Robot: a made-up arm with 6 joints. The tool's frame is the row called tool.
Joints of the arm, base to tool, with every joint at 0 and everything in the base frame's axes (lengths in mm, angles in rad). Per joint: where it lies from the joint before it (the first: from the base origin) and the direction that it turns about. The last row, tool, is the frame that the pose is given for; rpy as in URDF.
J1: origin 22.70 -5.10 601.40 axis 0 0 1
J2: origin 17.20 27.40 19.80 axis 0 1 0
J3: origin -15.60 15.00 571.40 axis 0 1 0
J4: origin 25.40 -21.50 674.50 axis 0 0 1
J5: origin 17.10 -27.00 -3.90 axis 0 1 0
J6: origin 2.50 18.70 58.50 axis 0 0 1
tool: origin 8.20 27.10 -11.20 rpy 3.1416 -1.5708 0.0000
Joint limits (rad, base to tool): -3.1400..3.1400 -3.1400..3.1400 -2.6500..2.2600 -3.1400..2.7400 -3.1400..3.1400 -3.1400..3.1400
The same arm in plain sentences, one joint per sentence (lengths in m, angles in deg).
The arm has six revolute joints in a row. What follows holds with every joint at zero, and every direction is one of the base frame's. Joint 1 sits 0.0227 m along +x and 0.0051 m along -y and 0.6014 m along +z from the base frame's origin and turns about +z, from -179.91 to 179.91 deg. Joint 2 sits 0.0172 m along +x and 0.0274 m along +y and 0.0198 m along +z from joint 1 and turns about +y, from -179.91 to 179.91 deg. Joint 3 sits 0.0156 m along -x and 0.015 m along +y and 0.5714 m along +z from joint 2 and turns about +y, from -151.83 to 129.49 deg. Joint 4 sits 0.0254 m along +x and 0.0215 m along -y and 0.6745 m along +z from joint 3 and turns about +z, from -179.91 to 156.99 deg. Joint 5 sits 0.0171 m along +x and 0.027 m along -y and 0.0039 m along -z from joint 4 and turns about +y, from -179.91 to 179.91 deg. Joint 6 sits 0.0025 m along +x and 0.0187 m along +y and 0.0585 m along +z from joint 5 and turns about +z, from -179.91 to 179.91 deg. The tool frame, which is the frame that the pose is given for, sits 0.0082 m along +x and 0.0271 m along +y and 0.0112 m along -z from joint 6; its axes are the base frame's turned by roll -180, pitch -90 and yaw 0 deg (as in URDF: about the fixed x, then y, then z).
